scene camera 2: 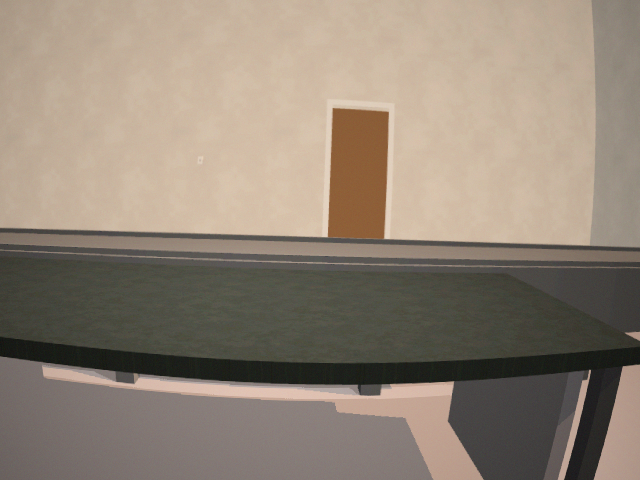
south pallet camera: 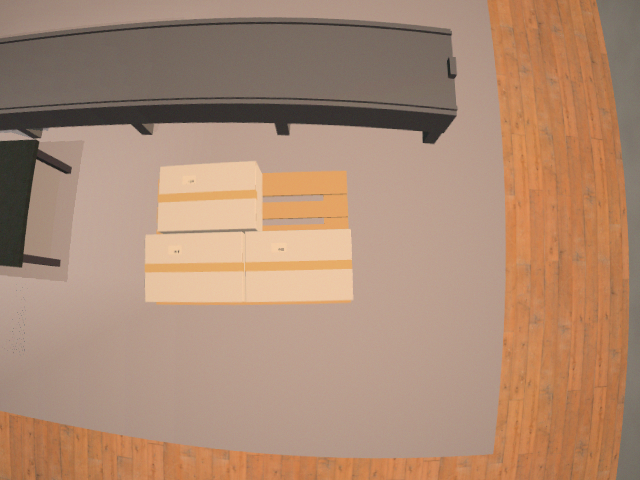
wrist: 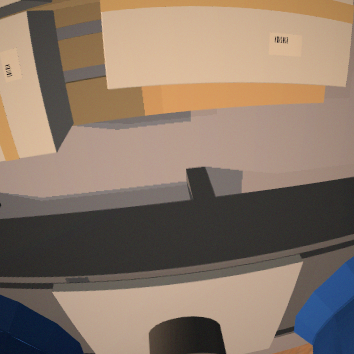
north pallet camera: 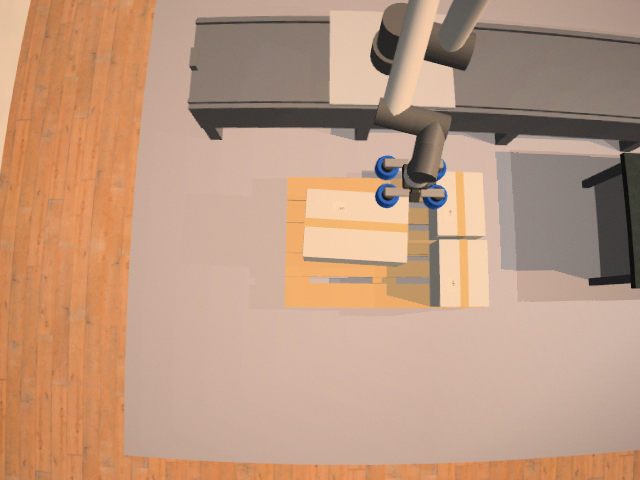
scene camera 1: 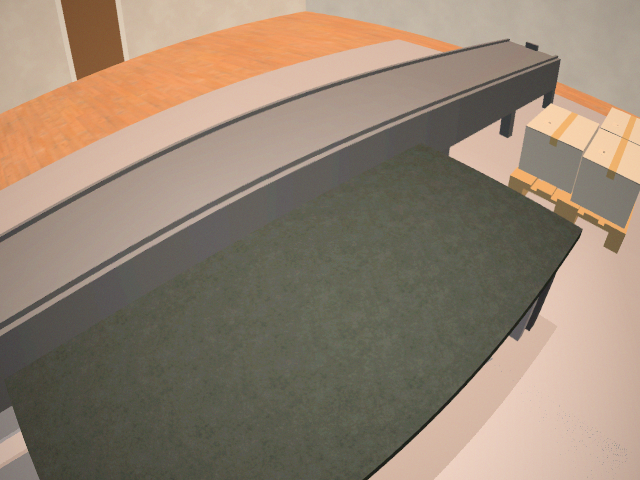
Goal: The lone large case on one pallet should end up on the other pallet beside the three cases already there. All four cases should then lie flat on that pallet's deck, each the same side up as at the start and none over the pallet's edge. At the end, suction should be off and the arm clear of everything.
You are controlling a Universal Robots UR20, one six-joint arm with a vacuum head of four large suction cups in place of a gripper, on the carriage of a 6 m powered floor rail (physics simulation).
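Places are measured from the arm's base along level axes (x back, y right, z up), in millimetres.
Pixels of known places: end effector, tool point: (wrist: 179, 249); arm's base, origin of the base link: (wrist: 184, 333) (north pallet camera: 391, 56).
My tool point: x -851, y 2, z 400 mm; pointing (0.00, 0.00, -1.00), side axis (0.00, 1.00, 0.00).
Note:
Ahead of a thing's pixels: the offset from my tool point to its top centre. Level surfaces: height alone.
The lone large case @(dz -532, dx -97, dy +193 mm) (north pallet camera: 351, 242) (wrist: 200, 55) lies flat on the north pallet (north pallet camera: 330, 297) (wrist: 235, 100), tape strip across its top. On the south pallet (south pallet camera: 305, 183) (scene camera 1: 568, 204) lie three large cases: one (south pallet camera: 206, 214) on the rail side and two (south pallet camera: 193, 284) (south pallet camera: 299, 284) side by side along the far edge. Bare deck shows at its rail-side right corner. My gripper (north pallet camera: 412, 181), four blue suction cups, hangs above the north pallet's rail side, overlapping the large case's corner in the north pallet view. No case hangs from the cups, so it is open. Its exact height is unclear.
Two smaller cases @(dz -614, dx +54, dy -422 mm) (north pallet camera: 473, 201) @(dz -589, dx -352, dy -422 mm) (north pallet camera: 478, 273) stand at the north pallet's table-side end, close to the gripper. The rail (north pallet camera: 258, 62) (south pallet camera: 232, 62) (scene camera 1: 258, 139) runs past both pallets, with my carriage (north pallet camera: 356, 93) (wrist: 125, 310) on it. A dark table @(dz -439 mm) (scene camera 1: 310, 310) (scene camera 2: 258, 310) stands between the pallets.

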